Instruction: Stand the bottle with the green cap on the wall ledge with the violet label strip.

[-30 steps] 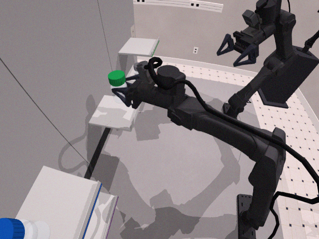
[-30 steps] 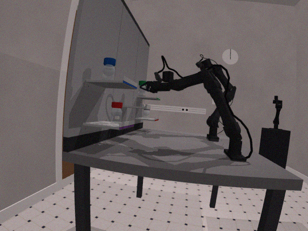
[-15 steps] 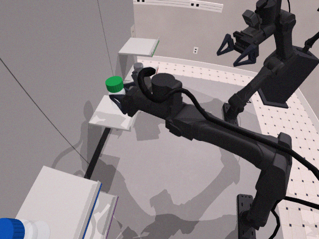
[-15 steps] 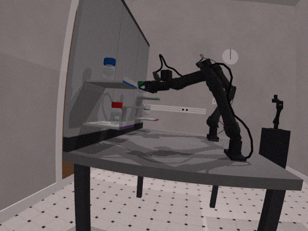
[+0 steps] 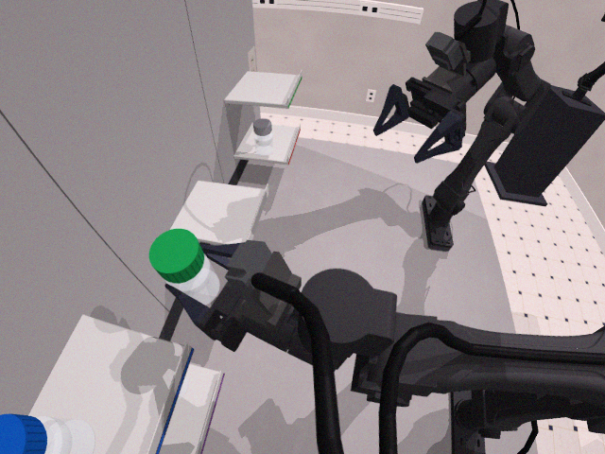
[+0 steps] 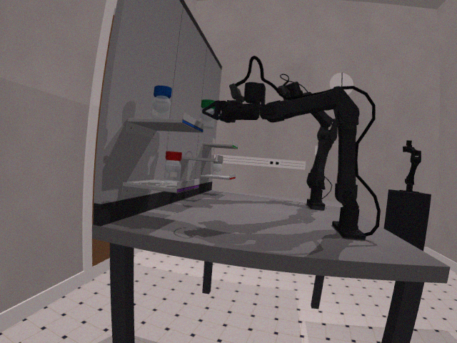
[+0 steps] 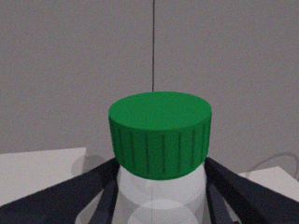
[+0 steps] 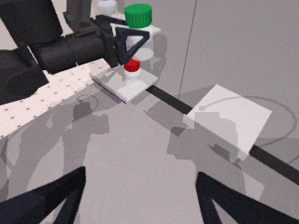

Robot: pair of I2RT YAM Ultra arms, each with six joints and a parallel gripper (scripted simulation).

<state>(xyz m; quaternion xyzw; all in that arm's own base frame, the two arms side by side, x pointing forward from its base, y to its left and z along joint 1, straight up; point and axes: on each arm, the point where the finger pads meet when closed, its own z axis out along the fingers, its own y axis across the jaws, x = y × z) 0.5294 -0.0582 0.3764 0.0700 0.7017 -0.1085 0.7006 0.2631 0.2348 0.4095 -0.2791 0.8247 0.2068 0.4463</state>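
Right now the red-capped bottle is 22 cm below my left hand, 11 cm to the left of it and 8 cm ahead of it. Also, from my left hand: green-capped bottle: 1 cm below; then blue-capped bottle: 21 cm to the left, 10 cm ahead, 3 cm below; then grey-capped bottle: 57 cm to the right, 22 cm below, 5 cm ahead.
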